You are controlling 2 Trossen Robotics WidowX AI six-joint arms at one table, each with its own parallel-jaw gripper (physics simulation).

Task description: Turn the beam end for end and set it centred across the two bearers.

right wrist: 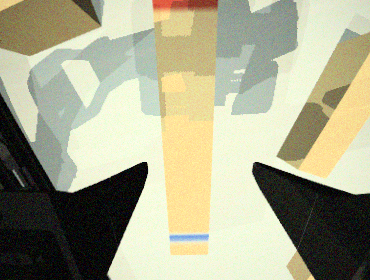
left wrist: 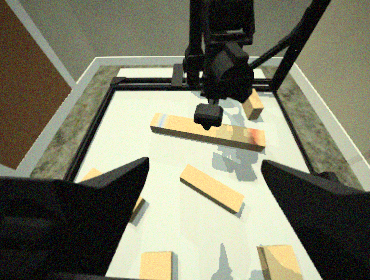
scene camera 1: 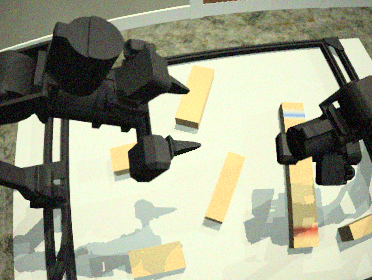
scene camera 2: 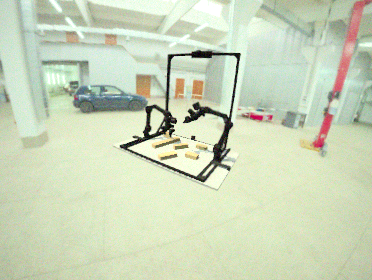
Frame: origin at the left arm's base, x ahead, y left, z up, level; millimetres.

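Seen in the pictures: left gripper, fingertip midpoint: [left wrist: 204, 163] [scene camera 1: 193, 117] [scene camera 2: 185, 122]; right gripper, fingertip midpoint: [right wrist: 199, 167] [scene camera 1: 305, 163] [scene camera 2: 167, 136]; left arm's base, link origin: [scene camera 1: 54, 197] [scene camera 2: 216, 159]; right arm's base, link origin: [left wrist: 192, 82] [scene camera 2: 146, 137].
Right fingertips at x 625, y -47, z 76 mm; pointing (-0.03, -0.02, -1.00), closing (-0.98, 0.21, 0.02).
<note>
Offsets run from my right fingertips to a thing's top centre. "pt": to the spot under its first point.
The long wooden beam @(10 mm ahead, 2 mm left, 57 mm down) [scene camera 1: 302, 187] [scene camera 2: 166, 143] [left wrist: 175, 125] [right wrist: 189, 150] lies flat on the table. Its blue band is at the back end and its red band near the front end in scene camera 1. My right gripper [scene camera 1: 309, 162] [left wrist: 209, 118] [right wrist: 199, 167] is open above the beam, which shows between its fingers in the right wrist view. My left gripper [scene camera 1: 194, 118] [left wrist: 204, 163] is open and empty, high above the table and away from the beam. Several plain wooden blocks lie around; I cannot tell which two are the bearers.
Blocks lie in the middle [scene camera 1: 225, 187] [left wrist: 212, 189], at the back @(pt 212 mm back, 252 mm left, 57 mm down) [scene camera 1: 195, 97], under the left gripper [scene camera 1: 120, 159], at the front @(pt 370 mm back, 143 mm right, 58 mm down) [scene camera 1: 157, 260] and at the right [scene camera 1: 357, 228] [left wrist: 253, 105]. A black frame [scene camera 1: 245, 50] edges the table.
</note>
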